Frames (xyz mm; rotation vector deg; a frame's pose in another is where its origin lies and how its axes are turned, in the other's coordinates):
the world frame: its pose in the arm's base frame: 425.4 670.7 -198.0 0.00 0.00 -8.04
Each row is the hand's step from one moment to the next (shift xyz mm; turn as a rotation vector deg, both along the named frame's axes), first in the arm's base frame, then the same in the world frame.
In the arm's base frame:
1: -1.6 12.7 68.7 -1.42 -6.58 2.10
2: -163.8 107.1 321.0 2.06 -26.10 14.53
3: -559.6 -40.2 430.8 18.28 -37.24 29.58
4: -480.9 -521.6 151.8 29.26 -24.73 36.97
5: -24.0 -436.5 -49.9 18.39 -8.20 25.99
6: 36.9 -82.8 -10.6 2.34 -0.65 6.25
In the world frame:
1: -3.4 12.4 68.7 -0.49 -6.71 2.10
2: -177.2 83.1 321.0 5.69 -25.56 14.53
3: -548.5 -118.1 430.8 23.31 -34.32 29.58
4: -403.2 -583.7 151.8 32.43 -20.39 36.97
5: 37.3 -435.6 -49.9 19.36 -5.55 25.99
6: 48.1 -76.8 -10.6 2.41 -0.32 6.25

